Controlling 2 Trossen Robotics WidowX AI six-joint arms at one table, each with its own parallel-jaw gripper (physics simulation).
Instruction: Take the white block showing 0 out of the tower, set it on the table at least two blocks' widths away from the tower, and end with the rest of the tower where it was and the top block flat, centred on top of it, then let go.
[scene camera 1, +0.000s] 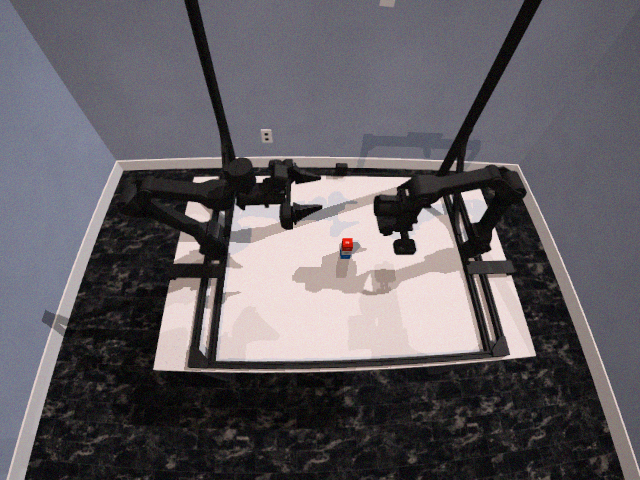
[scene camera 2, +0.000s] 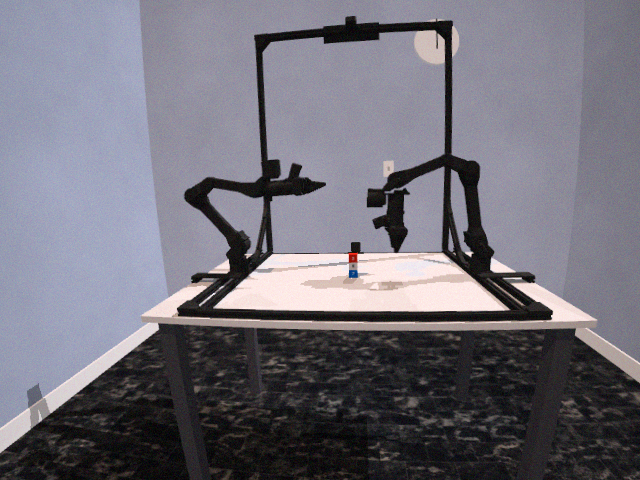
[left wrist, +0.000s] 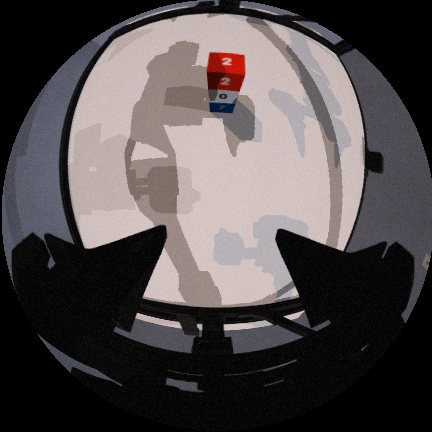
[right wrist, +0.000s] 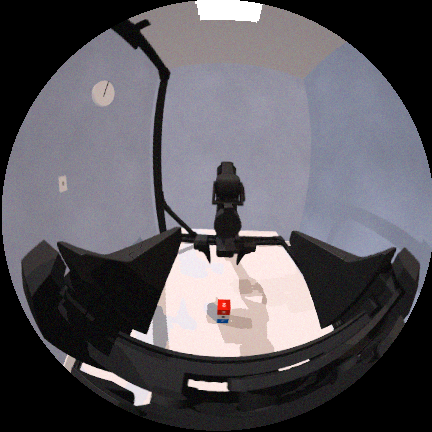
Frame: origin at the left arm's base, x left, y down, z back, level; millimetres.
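Seen in the pictures: left gripper, fingertip midpoint: (scene camera 1: 393, 239) (scene camera 2: 394, 250) (left wrist: 222, 232) (right wrist: 223, 263); right gripper, fingertip midpoint: (scene camera 1: 321, 191) (scene camera 2: 324, 184) (right wrist: 237, 234); left arm's base, origin of the base link: (scene camera 1: 470, 250) (scene camera 2: 480, 270) (left wrist: 212, 318); right arm's base, origin of the base link: (scene camera 1: 215, 251) (scene camera 2: 238, 271).
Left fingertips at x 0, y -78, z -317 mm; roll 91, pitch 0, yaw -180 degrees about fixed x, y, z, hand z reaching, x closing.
Pixels of each thing's top centre, then the offset from my left fingertips to it. "*": a spot on its surface instead. Level surfaces: height alone.
- white table, its level: dy +97 mm
- black frame, surface spot: (scene camera 2: 361, 314) * dx +379, dy +78, dz -128 mm
- small black box, surface spot: (scene camera 1: 341, 168) (scene camera 2: 355, 244) * dx -358, dy +50, dz -143 mm
The tower stands upright near the table's middle. Its red block showing 2 (scene camera 1: 347, 243) (scene camera 2: 353, 257) (left wrist: 226, 70) (right wrist: 224, 304) lies on top. The white block showing 0 (scene camera 2: 353, 266) (left wrist: 223, 96) (right wrist: 223, 316) is in the middle. The blue block showing 7 (scene camera 1: 345, 256) (scene camera 2: 353, 274) (left wrist: 221, 107) (right wrist: 222, 321) is at the bottom. The blocks look aligned. My left gripper (scene camera 2: 397, 248) (left wrist: 222, 232) is open and empty, pointing down above the table to the tower's right in both scene views. My right gripper (scene camera 1: 321, 192) (scene camera 2: 324, 184) is open and empty, roughly level, high at the tower's back left.
The white table (scene camera 1: 289, 330) (scene camera 2: 361, 302) is bordered by a black frame (scene camera 1: 341, 362) (scene camera 2: 361, 314), with tall posts at the back. A small black box (scene camera 1: 341, 168) (scene camera 2: 355, 246) is at the back edge. Arm shadows fall across the table around the tower.
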